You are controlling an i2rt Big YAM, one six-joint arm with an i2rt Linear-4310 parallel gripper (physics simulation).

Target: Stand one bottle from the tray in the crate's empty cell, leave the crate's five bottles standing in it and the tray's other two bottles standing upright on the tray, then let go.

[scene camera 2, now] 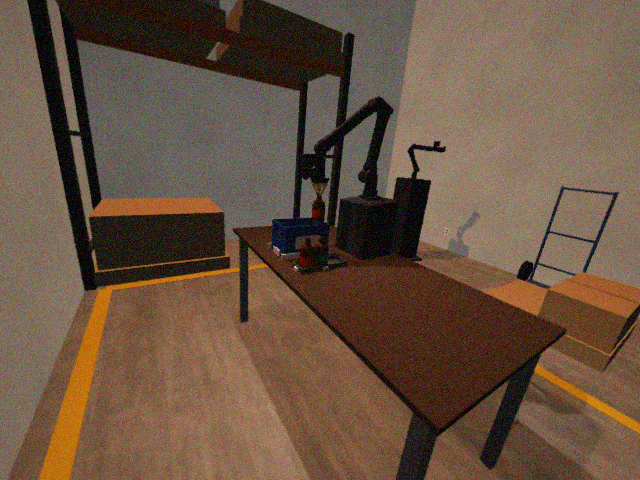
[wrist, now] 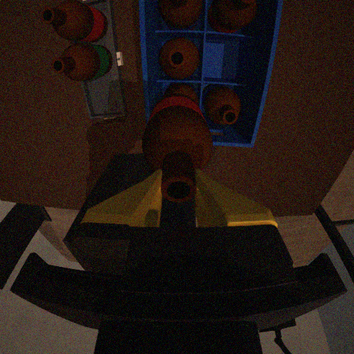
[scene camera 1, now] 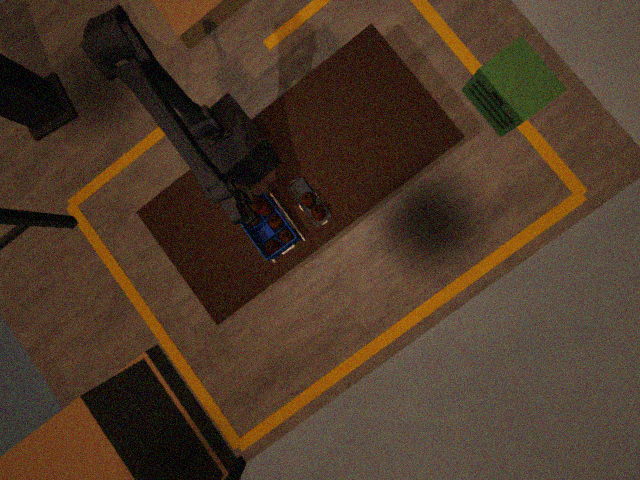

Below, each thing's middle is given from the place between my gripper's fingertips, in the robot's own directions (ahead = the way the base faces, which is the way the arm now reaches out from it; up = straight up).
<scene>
Now: hand 25 cm above the green-labelled bottle point(wrist: 79, 62), 22 cm to the right of it and 6 cm short of it.
</scene>
